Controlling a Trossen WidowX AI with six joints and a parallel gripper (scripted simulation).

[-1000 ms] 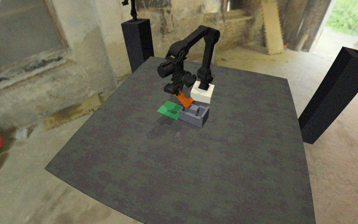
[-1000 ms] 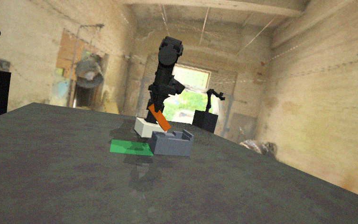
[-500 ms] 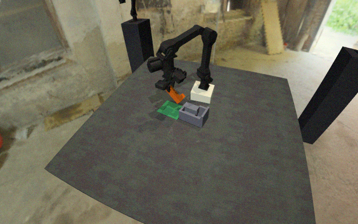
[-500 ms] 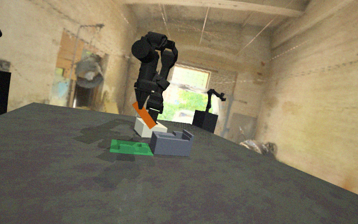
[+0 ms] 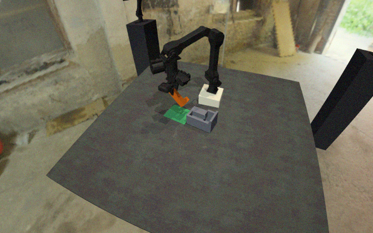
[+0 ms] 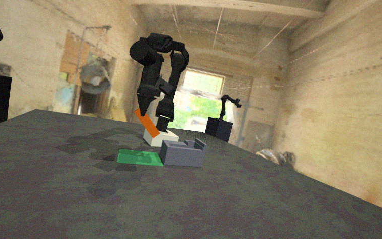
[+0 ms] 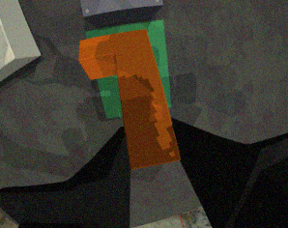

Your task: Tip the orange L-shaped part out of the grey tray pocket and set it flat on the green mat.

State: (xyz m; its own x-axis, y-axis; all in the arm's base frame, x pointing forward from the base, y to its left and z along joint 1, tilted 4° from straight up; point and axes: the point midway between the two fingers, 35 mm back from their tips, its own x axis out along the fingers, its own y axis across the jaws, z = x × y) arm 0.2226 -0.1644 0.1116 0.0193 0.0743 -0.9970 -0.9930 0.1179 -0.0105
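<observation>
Right now the green mat is 20 mm to the left of my gripper tip and 160 mm below it. Also, from my gripper tip: orange L-shaped part 10 mm behind, 30 mm to the left, 30 mm below.
</observation>
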